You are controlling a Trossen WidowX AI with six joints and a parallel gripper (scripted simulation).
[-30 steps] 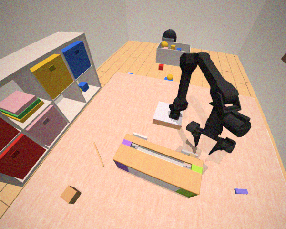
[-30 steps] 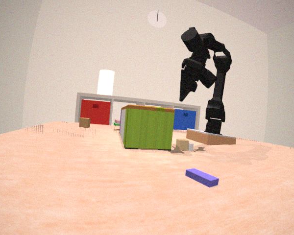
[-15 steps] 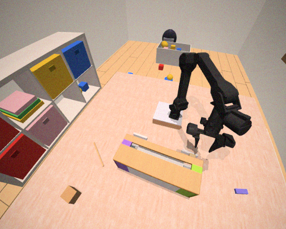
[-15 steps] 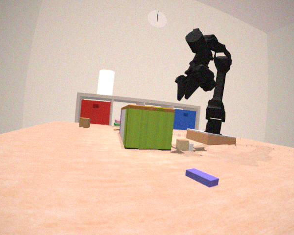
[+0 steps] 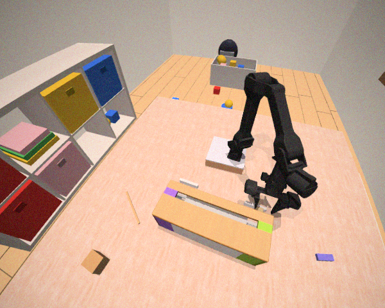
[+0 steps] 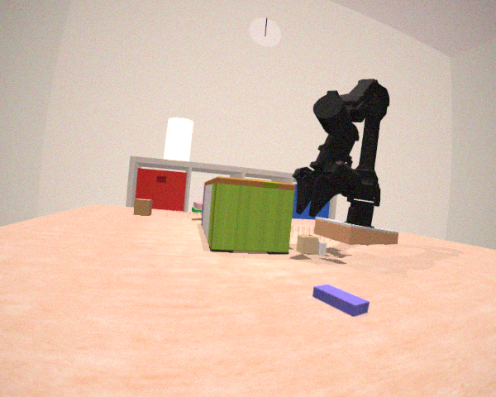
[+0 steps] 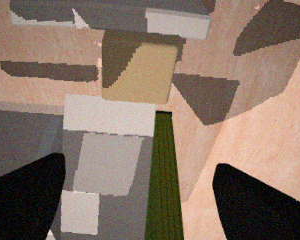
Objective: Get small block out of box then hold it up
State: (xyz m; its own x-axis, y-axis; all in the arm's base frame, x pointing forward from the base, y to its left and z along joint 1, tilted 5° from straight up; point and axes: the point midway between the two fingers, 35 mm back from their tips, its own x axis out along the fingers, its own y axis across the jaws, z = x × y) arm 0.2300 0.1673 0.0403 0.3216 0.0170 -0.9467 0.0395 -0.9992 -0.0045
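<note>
Now: the tan block 60 mm below my gripper tip and 10 mm behind it. Round my gripper tip: thin stick (490 mm to the right, 170 mm ahead, 70 mm below); then box (170 mm to the right, 70 mm ahead, 10 mm below).
</note>
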